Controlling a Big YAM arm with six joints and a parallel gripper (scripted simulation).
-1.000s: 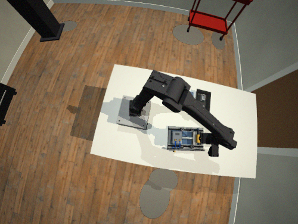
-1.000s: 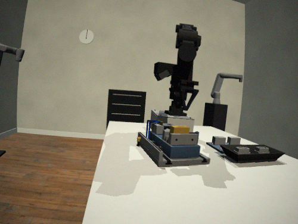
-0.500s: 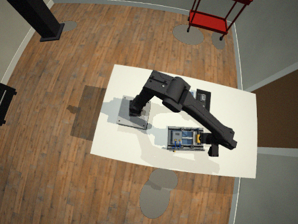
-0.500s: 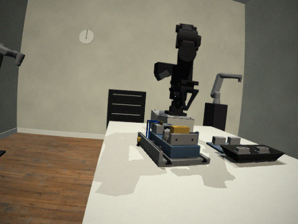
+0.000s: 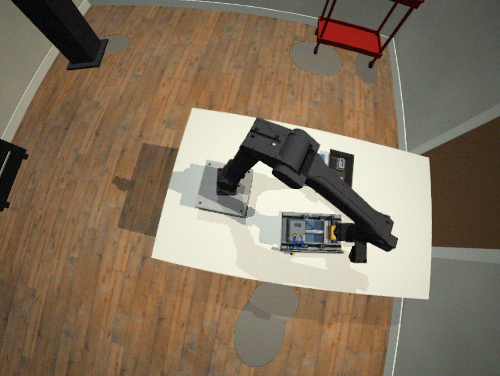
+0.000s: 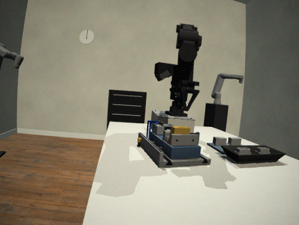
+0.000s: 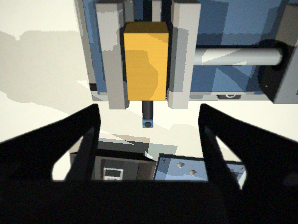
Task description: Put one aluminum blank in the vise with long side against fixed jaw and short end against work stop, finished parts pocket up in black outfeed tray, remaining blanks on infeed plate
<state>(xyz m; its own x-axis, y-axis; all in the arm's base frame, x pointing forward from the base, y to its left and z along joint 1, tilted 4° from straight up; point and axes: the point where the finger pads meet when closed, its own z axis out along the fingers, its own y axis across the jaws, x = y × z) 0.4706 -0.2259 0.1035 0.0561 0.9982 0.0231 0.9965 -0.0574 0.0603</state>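
Right now the yellow brass blank is 9 cm below my hand. Round my hand: light cylinder 8 cm behind, 1 cm to the left, 11 cm below; then vise 7 cm behind, 1 cm to the left, 14 cm below; then dark rod 5 cm to the left, 9 cm below.
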